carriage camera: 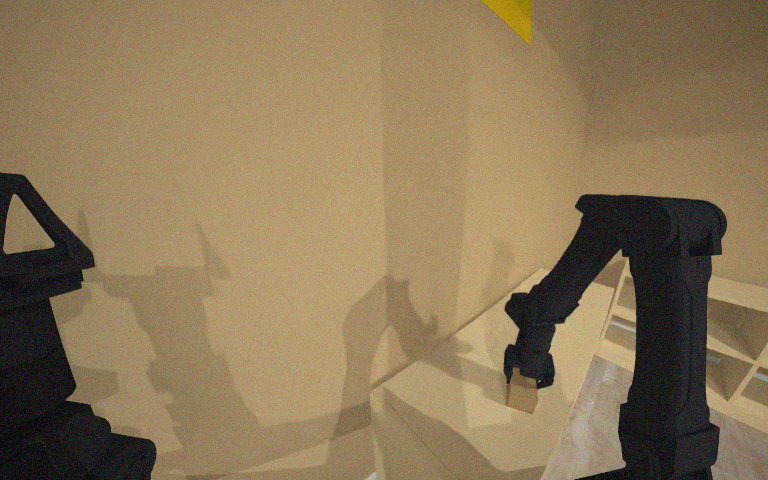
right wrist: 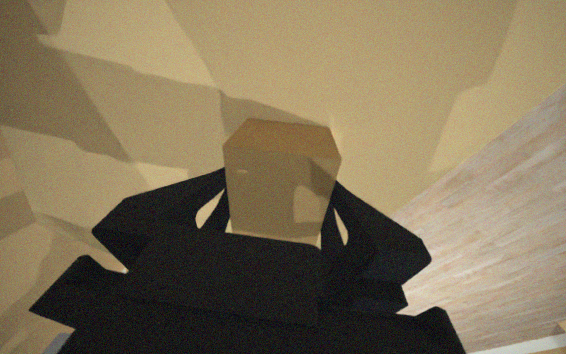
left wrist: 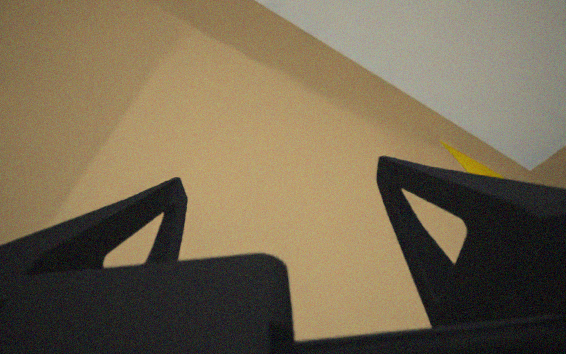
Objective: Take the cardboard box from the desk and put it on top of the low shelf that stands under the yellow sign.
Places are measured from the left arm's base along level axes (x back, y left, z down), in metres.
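Pixels of known places: left gripper, fingertip midpoint: (left wrist: pixel 280 178); right gripper, fingertip midpoint: (carriage camera: pixel 520 385) (right wrist: pixel 281 174).
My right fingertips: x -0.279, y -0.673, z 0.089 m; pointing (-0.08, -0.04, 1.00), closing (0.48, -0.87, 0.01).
Note:
Behind a point stands the place of what it marks.
The cardboard box (carriage camera: pixel 522 398) @(z 0.068, x -0.230, y -0.644 m) (right wrist: pixel 280 192) @(z 0.059, x -0.285, y -0.678 m), small and brown, is between the fingers of my right gripper (carriage camera: pixel 524 383) @(z 0.089, x -0.279, y -0.673 m) (right wrist: pixel 281 174) @(z 0.089, x -0.279, y -0.673 m), which is shut on it and points down. The box is over the pale top of the low shelf (carriage camera: pixel 577 297) (right wrist: pixel 390 75) @(z 0.109, x -0.312, y -0.758 m); whether it touches the top I cannot tell. The yellow sign (carriage camera: pixel 516 16) @(z -0.983, x -0.735, y -0.830 m) (left wrist: pixel 470 162) @(z -1.069, x -0.650, y -0.706 m) shows in part on the wall, at the top of the carriage view and at the right of the left wrist view. My left gripper (left wrist: pixel 280 178) @(z -0.438, x -0.036, y -0.004 m) is open and empty, facing the wall. The desk cannot be made out.
A pale unit with open compartments (carriage camera: pixel 736 291) @(z 0.109, x -0.576, y -2.144 m) stands at the right in the carriage view, partly behind my right arm. Wooden floor (carriage camera: pixel 600 401) @(z 0.719, x -0.575, y -1.484 m) (right wrist: pixel 500 220) @(z 0.719, x 0.735, y -1.441 m) lies beside the low shelf. The tan wall (carriage camera: pixel 283 141) @(z -0.479, x -0.284, y -0.175 m) runs along the shelf's back edge, with arm shadows on it.

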